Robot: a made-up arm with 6 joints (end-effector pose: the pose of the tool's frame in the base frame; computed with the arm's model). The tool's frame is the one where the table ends. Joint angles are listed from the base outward.
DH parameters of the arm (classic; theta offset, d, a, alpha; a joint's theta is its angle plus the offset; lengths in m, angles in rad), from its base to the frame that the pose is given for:
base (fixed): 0 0 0 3.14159
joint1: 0 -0.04 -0.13 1.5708
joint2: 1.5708 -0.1 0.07 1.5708
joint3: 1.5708 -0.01 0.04 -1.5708
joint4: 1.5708 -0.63 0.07 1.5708
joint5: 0 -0.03 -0.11 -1.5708
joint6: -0.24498 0 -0.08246 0
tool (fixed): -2.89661 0.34 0 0
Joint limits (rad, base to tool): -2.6..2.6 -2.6..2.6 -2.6..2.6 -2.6..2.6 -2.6..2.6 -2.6..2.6
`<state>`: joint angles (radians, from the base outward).
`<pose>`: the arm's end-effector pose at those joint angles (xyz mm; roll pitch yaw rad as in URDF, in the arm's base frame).
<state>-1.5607 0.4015 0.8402 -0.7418 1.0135 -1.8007</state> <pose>-143.6 -249.6 -525.2 -1.8890 0.0257 -0.9757</pose>
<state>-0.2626 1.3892 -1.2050 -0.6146 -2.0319 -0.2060</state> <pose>-543.8 -753.3 359.5 -0.7937 -0.5334 1.6634</pose>
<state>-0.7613 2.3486 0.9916 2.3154 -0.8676 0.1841</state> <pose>-371.0 -252.9 131.2 1.8633 0.0870 0.3043</pose>
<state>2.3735 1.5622 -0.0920 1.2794 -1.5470 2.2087</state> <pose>174.1 844.0 206.5 -1.1039 -0.8761 0.5129</pose>
